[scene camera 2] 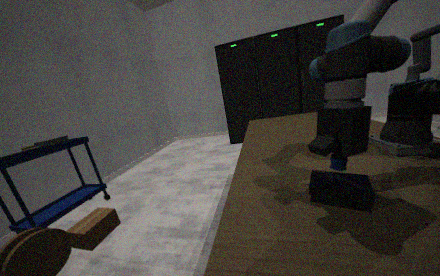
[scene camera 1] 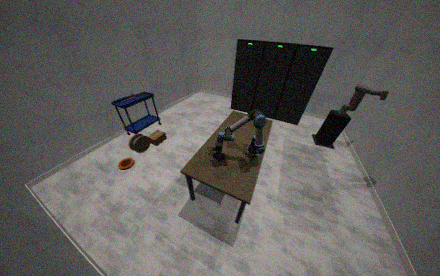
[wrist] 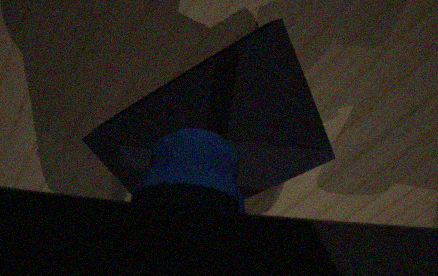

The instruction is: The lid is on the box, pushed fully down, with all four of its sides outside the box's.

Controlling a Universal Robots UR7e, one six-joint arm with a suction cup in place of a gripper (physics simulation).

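Where they show: end effector, tool point: (scene camera 2: 338,167) (scene camera 1: 218,153) (wrist: 194,168); arm's base, origin of the base link: (scene camera 2: 404,138) (scene camera 1: 253,149).
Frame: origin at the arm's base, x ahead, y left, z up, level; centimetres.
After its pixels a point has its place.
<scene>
A dark, nearly black block, the lid (scene camera 2: 340,180) @[x 40.0, y 30.6, z 2.5 cm] (wrist: 270,100) @[x 44.9, y 29.7, z 2.5 cm], sits low on the wooden table under my arm. In the wrist view its flat top is a tilted rectangle crossed by a darker shadow band. The box does not show apart from the lid; I cannot tell where the lid's sides end or whether it is fully down. My gripper (scene camera 2: 338,164) (wrist: 196,145), a blue suction cup, is open, with suction off. It points down just over the lid's top; contact or a thin gap cannot be told. In scene camera 1 the gripper (scene camera 1: 218,152) @[x 41.4, y 32.0, z 7.0 cm] and the dark block below it blend together.
The arm's base stands on the wooden table (scene camera 1: 205,172) @[x 46.4, y 59.1, z -2.5 cm] (scene camera 2: 270,235) @[x 60.1, y 42.6, z -2.5 cm]. On the floor are a blue cart (scene camera 1: 134,101) (scene camera 2: 45,151), a wooden block (scene camera 1: 158,137) (scene camera 2: 95,229), a round brown reel and an orange ring. Black cabinets and a second arm on a pedestal stand behind.
</scene>
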